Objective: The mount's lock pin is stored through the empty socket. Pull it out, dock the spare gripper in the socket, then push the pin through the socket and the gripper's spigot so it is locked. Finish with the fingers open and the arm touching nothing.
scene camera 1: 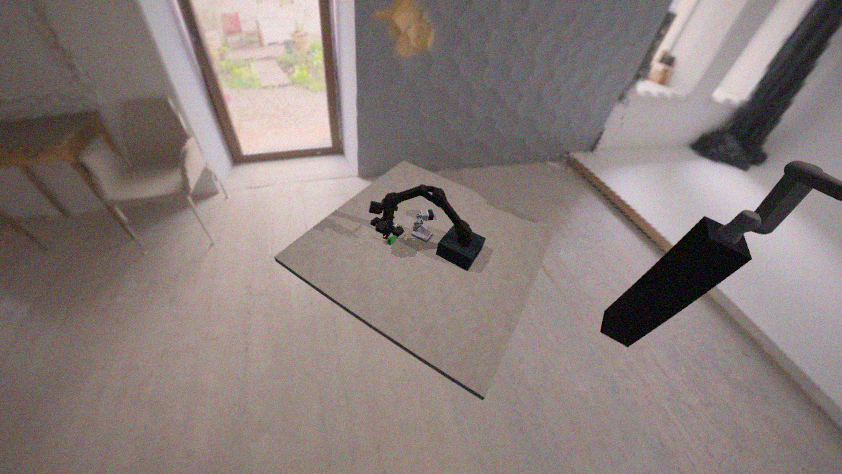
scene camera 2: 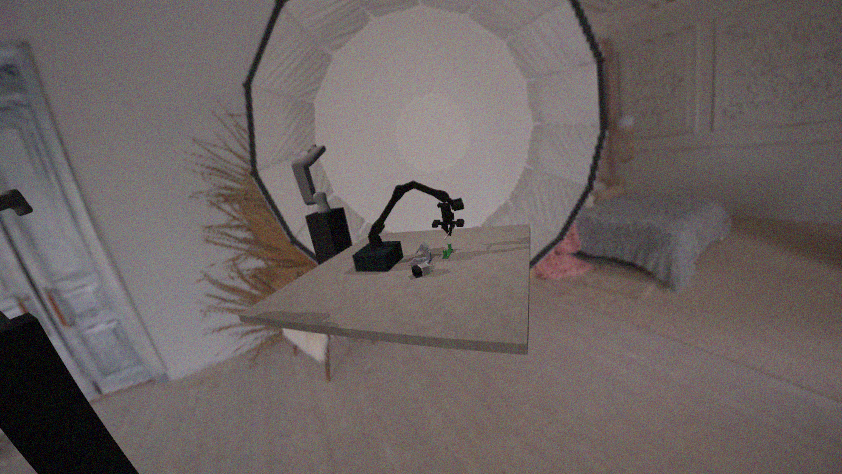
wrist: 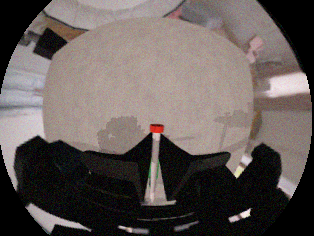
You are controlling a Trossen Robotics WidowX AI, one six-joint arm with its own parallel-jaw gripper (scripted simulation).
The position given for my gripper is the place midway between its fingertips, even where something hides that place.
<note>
My gripper (wrist: 155, 135) holds a lock pin.
</note>
